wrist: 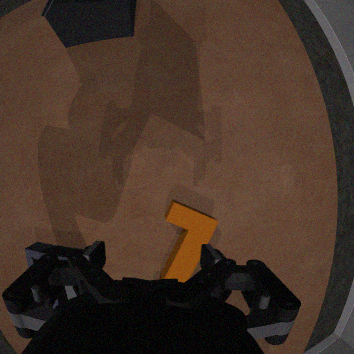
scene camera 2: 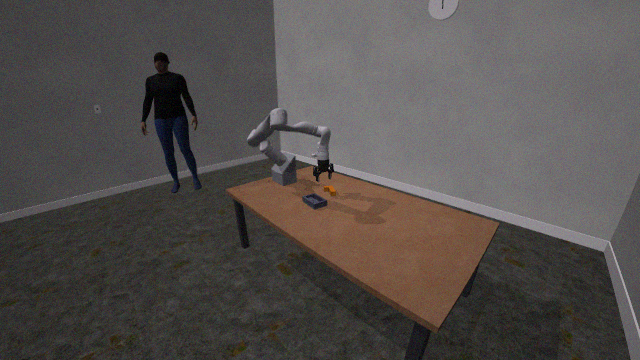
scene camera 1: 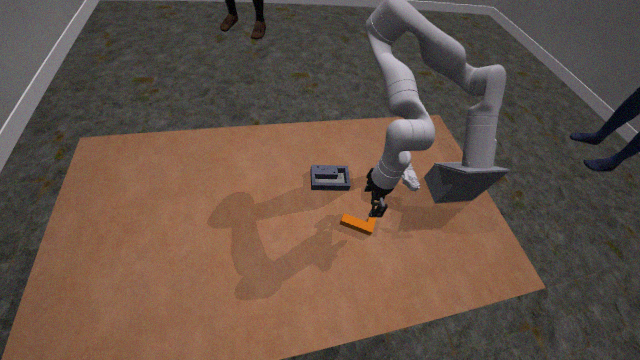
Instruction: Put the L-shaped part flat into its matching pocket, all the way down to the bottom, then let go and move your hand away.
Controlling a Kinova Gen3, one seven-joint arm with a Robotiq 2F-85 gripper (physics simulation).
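Frame: origin at the arm's base, x ahead, y left, z up, level; metres.
Seen in the pictures: gripper, fingertip midpoint: [wrist: 152, 253] [scene camera 2: 323, 180] [scene camera 1: 369, 203]; arm's base at its link origin: [scene camera 2: 282, 161] [scene camera 1: 476, 166].
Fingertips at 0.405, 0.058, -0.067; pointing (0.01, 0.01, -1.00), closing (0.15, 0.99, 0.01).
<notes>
Offsets run from my fingertips to a thing's middle, as dx, dy, dz. Level surfaces: height alone.
The orange L-shaped part @[+0.027, +0.026, -0.073] [scene camera 1: 356, 225] [scene camera 2: 332, 191] [wrist: 194, 239] lies flat on the table. In the wrist view, the end of its long arm is hidden behind the gripper. The dark blue-grey tray @[+0.087, -0.156, -0.070] [scene camera 1: 330, 188] [scene camera 2: 318, 205] with the pocket stands on the table apart from the part. A raised block shows inside it in scene camera 1, with a pale floor around it. My gripper [scene camera 1: 376, 202] [scene camera 2: 323, 178] [wrist: 152, 253] is open and empty, above the table near the part. In the wrist view, the right finger overlaps the part's long arm.
The arm's grey pedestal [scene camera 1: 462, 185] [scene camera 2: 284, 175] [wrist: 100, 22] stands at one end of the brown table @[dz -0.089] [scene camera 1: 150, 310] [scene camera 2: 400, 250]. Shadows of the arm fall across the table top. A person [scene camera 2: 167, 100] stands on the floor beyond the table.
</notes>
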